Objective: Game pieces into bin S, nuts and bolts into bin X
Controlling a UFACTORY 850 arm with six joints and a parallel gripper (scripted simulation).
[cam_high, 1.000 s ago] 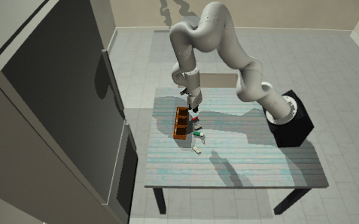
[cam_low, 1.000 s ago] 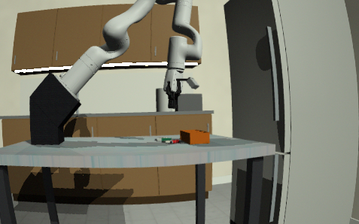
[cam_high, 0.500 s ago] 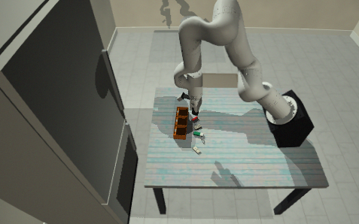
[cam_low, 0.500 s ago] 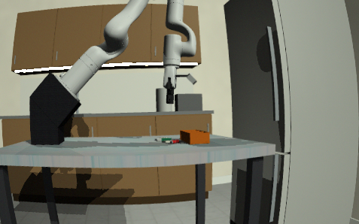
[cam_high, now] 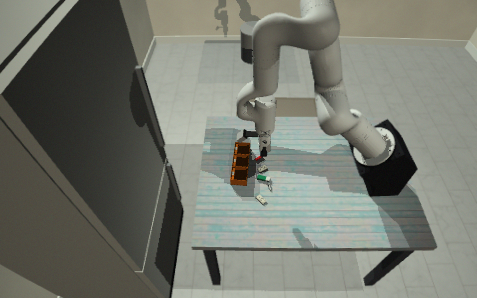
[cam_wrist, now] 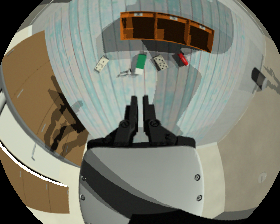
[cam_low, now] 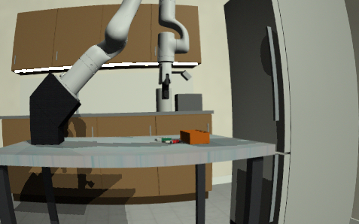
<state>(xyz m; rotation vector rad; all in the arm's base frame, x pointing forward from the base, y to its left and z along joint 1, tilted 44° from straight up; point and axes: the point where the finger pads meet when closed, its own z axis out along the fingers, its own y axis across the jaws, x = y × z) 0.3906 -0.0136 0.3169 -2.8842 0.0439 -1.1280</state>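
Now: the orange bin 110 mm ahead of my hand, 80 mm to the right of it and 200 mm below it. Round my hand: bolt 40 mm behind, 50 mm to the left, 210 mm below; red piece 10 mm ahead, 130 mm to the right, 210 mm below; green piece 20 mm behind, 210 mm below.
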